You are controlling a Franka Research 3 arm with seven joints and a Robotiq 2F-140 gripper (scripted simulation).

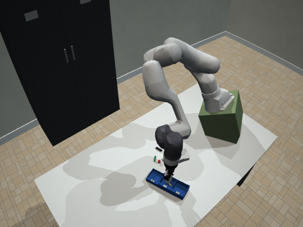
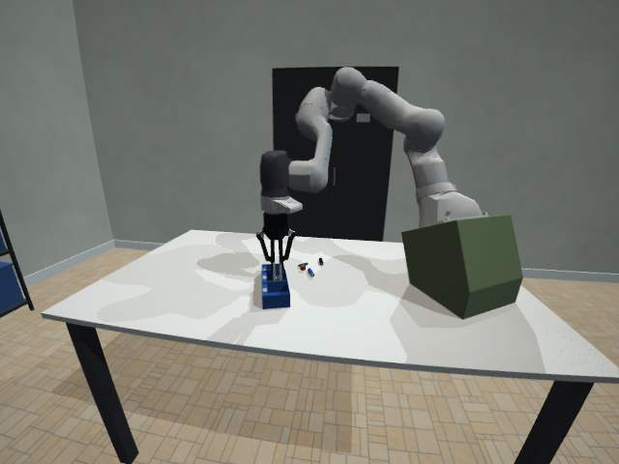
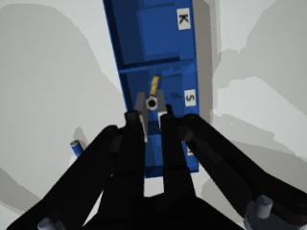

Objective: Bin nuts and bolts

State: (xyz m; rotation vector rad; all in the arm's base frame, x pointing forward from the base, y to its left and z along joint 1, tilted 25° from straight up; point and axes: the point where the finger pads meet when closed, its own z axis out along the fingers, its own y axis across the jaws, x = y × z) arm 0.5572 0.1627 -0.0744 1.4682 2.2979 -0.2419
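Now: the grey nut 30 mm below my hand. Round my hand: blue piece: 90 mm behind, 130 mm to the right, 60 mm below; then bolt: 50 mm below; then blue bin: 10 mm ahead, 10 mm to the left, 40 mm below.
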